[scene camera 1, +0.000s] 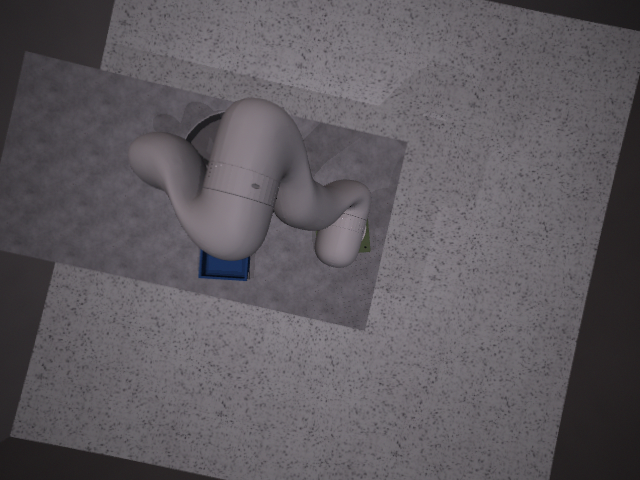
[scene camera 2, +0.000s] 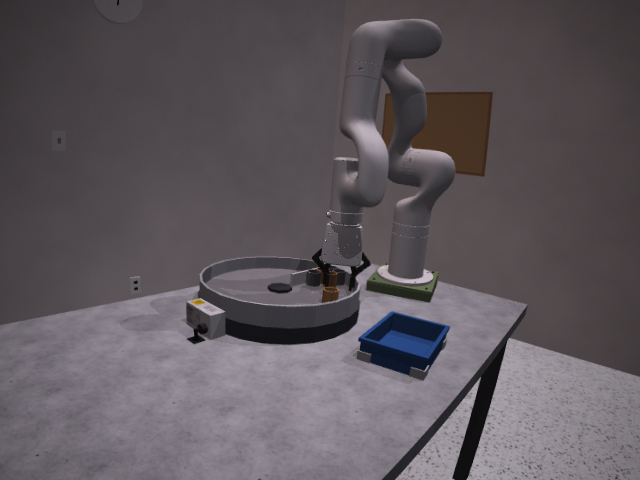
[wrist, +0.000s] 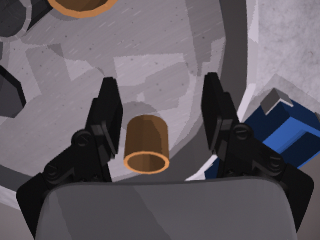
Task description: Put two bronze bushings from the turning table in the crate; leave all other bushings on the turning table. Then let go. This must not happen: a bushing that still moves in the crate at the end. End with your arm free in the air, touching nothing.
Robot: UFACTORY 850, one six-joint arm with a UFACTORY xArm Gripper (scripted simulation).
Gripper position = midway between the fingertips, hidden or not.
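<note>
Through scene camera 2 I can see my gripper (scene camera 2: 338,288), along with a blue crate (scene camera 2: 397,335). Scene camera 1 gives me the crate (scene camera 1: 210,267) as well. In the wrist view there is a bronze bushing (wrist: 146,134), and my gripper (wrist: 160,91) appears there too.
</note>
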